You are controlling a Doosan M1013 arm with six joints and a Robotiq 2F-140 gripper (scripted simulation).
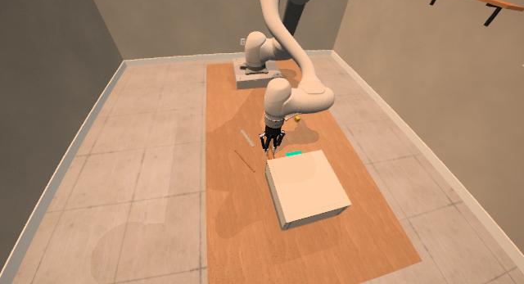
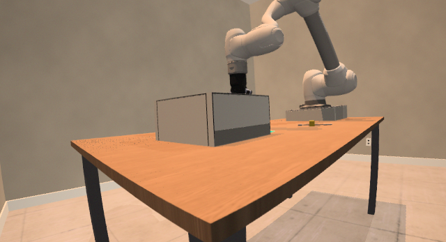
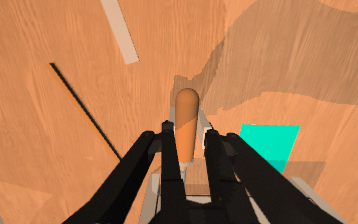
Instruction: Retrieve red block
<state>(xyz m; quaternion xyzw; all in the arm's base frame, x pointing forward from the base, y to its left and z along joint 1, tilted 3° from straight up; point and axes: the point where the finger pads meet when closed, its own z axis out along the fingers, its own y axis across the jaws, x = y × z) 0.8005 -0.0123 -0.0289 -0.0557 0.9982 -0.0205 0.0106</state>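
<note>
My hand is 14 cm to the right of the teal square, 5 cm short of it and 4 cm above it. The rest, counted from my hand: flat grey strip (13 cm behind, 11 cm to the right, 4 cm below); thin stick (14 cm to the right, 3 cm below, 3 cm ahead); screwdriver (13 cm ahead, 5 cm to the left, 2 cm below).
</note>
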